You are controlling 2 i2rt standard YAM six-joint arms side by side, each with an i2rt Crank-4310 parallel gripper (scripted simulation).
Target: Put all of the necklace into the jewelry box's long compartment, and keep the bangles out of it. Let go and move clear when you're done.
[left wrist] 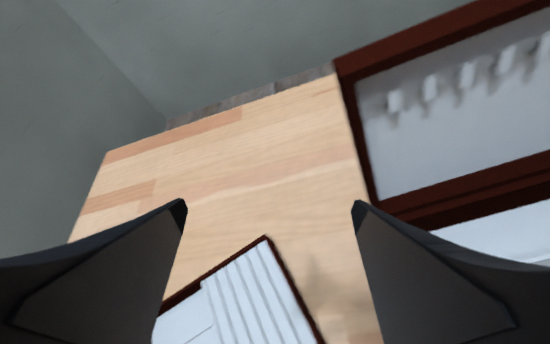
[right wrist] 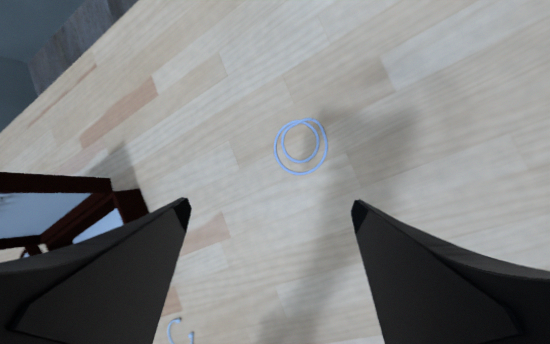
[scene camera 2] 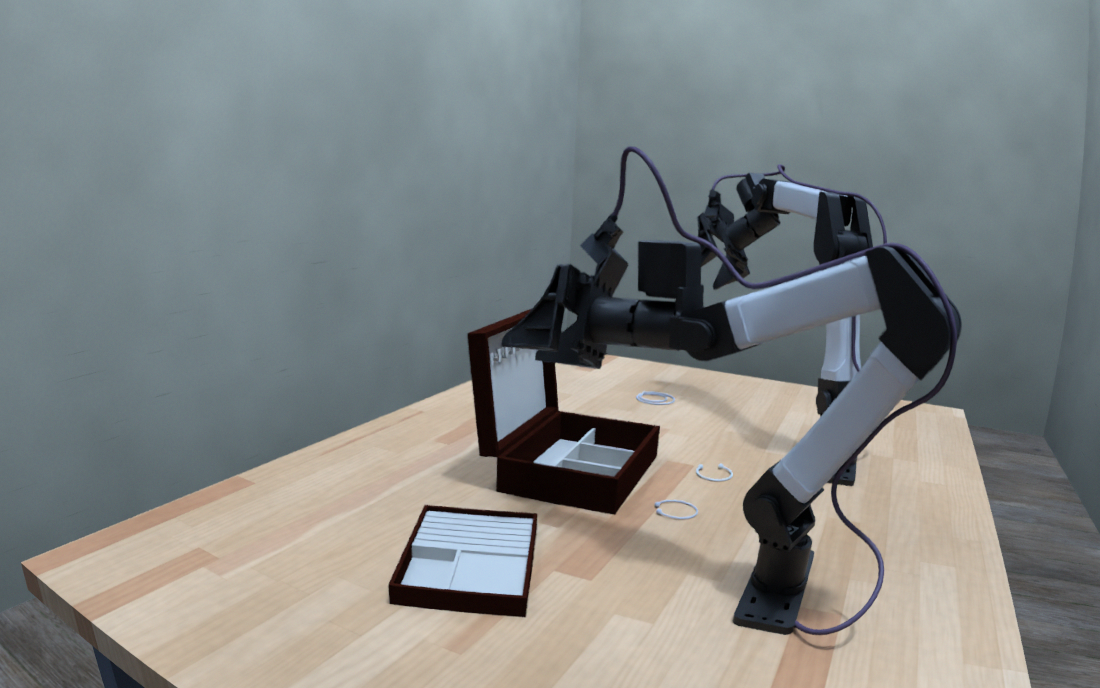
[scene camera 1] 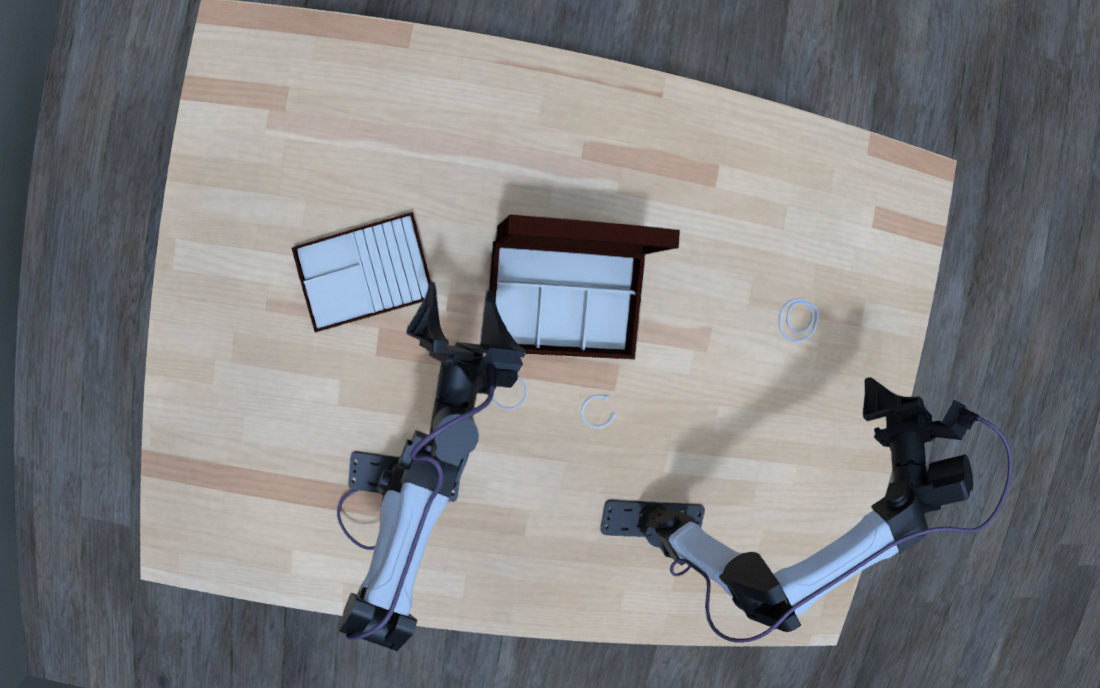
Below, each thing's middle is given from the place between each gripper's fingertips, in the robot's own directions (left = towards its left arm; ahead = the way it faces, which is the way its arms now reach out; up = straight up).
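Divided tray [scene camera 2: 491,548]: 160 mm to the left of my left gripper [scene camera 2: 519,347], 30 mm behind it, 230 mm below it. Jewelry box [scene camera 2: 518,393]: my left gripper is 20 mm short of it, 180 mm to the left of it and 120 mm above it.
Divided tray: 85 cm to the left of my right hand [scene camera 1: 877,387], 2 cm behind it, 26 cm below it. Jewelry box, also from my right hand: 3 cm ahead, 51 cm to the left, 15 cm below.
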